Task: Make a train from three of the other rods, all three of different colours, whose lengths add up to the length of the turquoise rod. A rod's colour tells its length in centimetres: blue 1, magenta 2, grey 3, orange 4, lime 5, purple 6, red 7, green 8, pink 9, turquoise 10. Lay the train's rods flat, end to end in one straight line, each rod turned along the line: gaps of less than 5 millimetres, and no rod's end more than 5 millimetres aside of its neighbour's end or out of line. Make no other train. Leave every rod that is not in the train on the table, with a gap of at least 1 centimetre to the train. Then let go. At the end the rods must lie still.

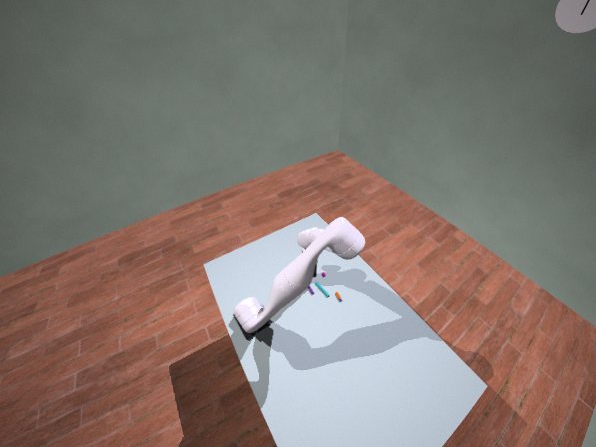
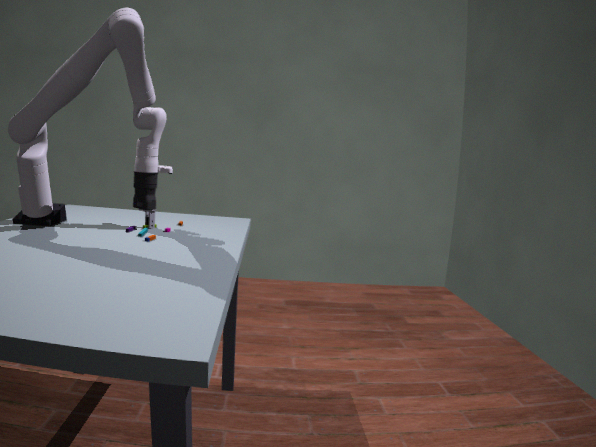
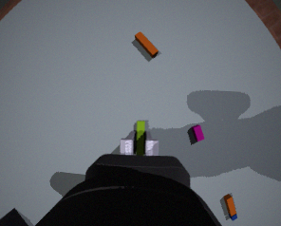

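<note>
The turquoise rod is 1 cm ahead of my hand, 11 cm to the right of it and 1 cm below it. From my hand the other things lie so: lime rod (1 cm below); then magenta rod (7 cm ahead, 4 cm to the right, 1 cm below); then purple rod (4 cm behind, 7 cm to the right, 1 cm below).
</note>
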